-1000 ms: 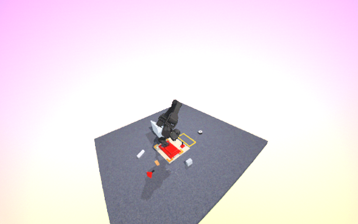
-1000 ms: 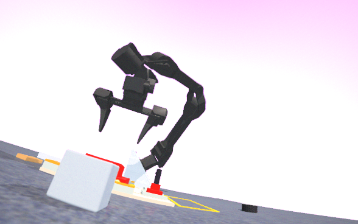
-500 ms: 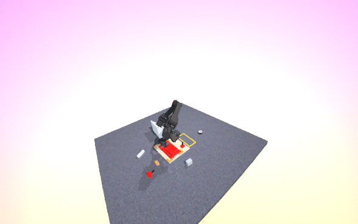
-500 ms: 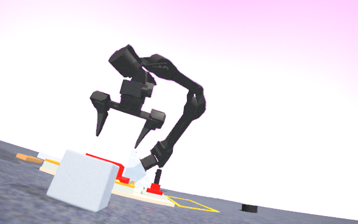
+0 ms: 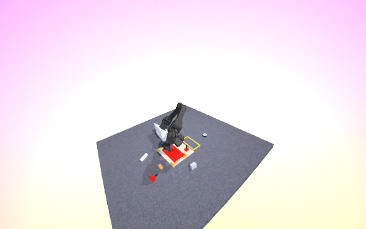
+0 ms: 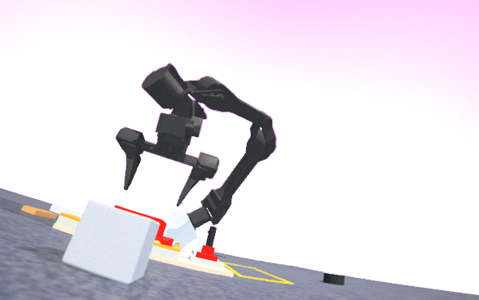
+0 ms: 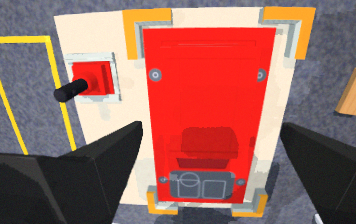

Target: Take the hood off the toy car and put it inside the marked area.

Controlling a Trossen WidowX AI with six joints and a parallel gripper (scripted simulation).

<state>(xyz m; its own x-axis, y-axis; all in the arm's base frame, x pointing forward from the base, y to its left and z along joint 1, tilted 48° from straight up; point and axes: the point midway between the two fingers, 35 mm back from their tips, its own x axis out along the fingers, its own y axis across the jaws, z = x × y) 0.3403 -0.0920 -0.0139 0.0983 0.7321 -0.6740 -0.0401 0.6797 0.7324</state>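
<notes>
The red hood is 40 mm below my gripper tip. From my gripper tip the other things lie so: white wheel (370 mm to the left, 70 mm below, 20 mm behind).
</notes>
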